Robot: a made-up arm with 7 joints.
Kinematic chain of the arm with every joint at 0, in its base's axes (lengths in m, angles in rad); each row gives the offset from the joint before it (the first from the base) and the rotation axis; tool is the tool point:
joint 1: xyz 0 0.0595 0 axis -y
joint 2: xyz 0 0.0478 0 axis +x
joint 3: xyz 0 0 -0.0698 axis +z
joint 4: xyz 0 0 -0.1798 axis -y
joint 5: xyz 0 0 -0.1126 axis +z
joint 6: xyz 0 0 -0.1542 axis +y
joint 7: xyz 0 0 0 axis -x
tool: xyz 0 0 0
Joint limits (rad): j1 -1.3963..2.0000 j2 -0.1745..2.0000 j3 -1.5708..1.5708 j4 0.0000..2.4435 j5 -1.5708..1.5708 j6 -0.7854..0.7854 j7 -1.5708..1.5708
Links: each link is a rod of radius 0.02 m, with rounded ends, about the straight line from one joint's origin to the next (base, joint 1, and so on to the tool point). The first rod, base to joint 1, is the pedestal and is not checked.
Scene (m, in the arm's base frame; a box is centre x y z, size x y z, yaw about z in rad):
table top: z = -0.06
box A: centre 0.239 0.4 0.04 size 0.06 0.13 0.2 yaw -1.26
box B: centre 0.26 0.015 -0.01 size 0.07 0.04 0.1 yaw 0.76
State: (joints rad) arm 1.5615 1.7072 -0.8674 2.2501 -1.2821 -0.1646 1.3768
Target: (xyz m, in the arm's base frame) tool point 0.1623 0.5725 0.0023
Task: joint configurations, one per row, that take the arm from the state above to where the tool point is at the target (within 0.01 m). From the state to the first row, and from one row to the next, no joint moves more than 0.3 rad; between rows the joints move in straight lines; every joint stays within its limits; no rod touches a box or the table.
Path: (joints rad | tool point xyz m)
1: 1.4511 1.7804 -0.7905 2.0594 -1.3543 0.0729 1.4253 | 0.1567 0.2638 0.1481
2: 1.3406 1.8536 -0.7136 1.8688 -1.4264 0.3104 1.4738 | 0.1535 0.3183 0.1621
3: 1.2302 1.9268 -0.6368 1.6781 -1.4986 0.5479 1.5223 | 0.1380 0.3694 0.1774
4: 1.1198 2.0000 -0.5599 1.4874 -1.5708 0.7854 1.5708 | 0.1119 0.4132 0.1961
5: 1.1455 1.8871 -0.7159 1.2677 -1.4986 0.5479 1.5223 | 0.1307 0.4722 0.1517
6: 1.1712 1.7741 -0.8720 1.0480 -1.4264 0.3104 1.4738 | 0.1463 0.5180 0.0996
7: 1.1970 1.6612 -1.0280 0.8283 -1.3543 0.0729 1.4253 | 0.1570 0.5507 0.0475
8: 1.2227 1.5483 -1.1841 0.6086 -1.2821 -0.1646 1.3768 | 0.1623 0.5725 0.0023

